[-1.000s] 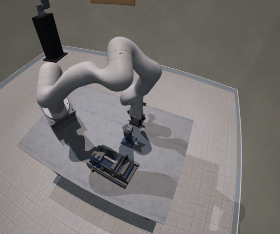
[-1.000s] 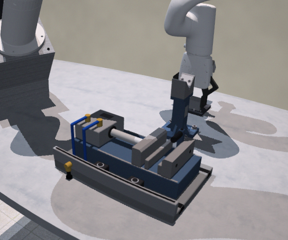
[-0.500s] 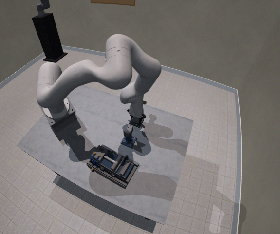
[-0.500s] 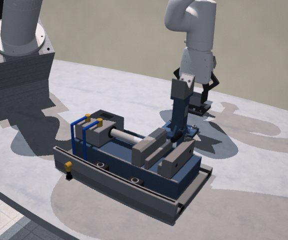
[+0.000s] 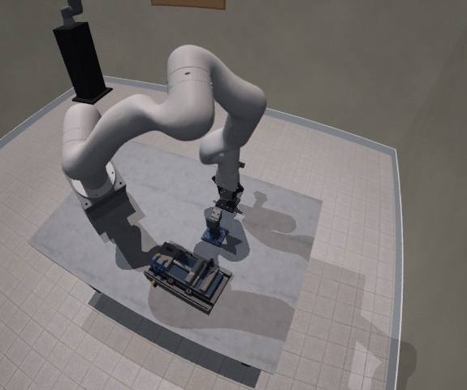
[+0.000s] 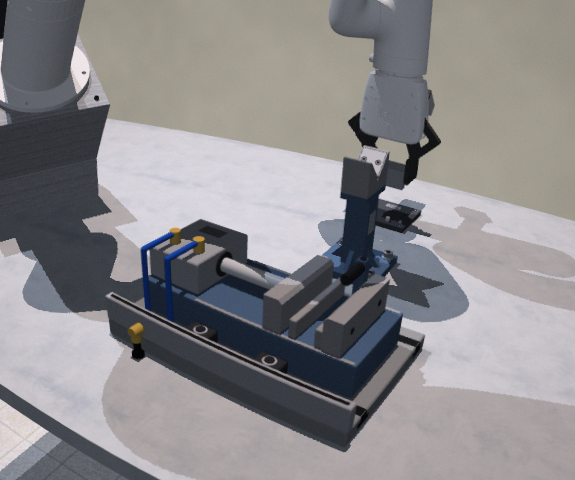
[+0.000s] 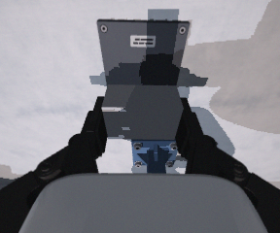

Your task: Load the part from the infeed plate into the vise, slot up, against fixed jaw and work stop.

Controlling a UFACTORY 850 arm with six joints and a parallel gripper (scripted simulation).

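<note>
My hand is 10 mm to the right of the dark infeed plate and 80 mm above it. The rest, counted from my hand: black work stop 60 mm ahead, 360 mm to the right; part 20 mm below; blue post 10 mm ahead, 180 mm to the right, 30 mm below.
</note>
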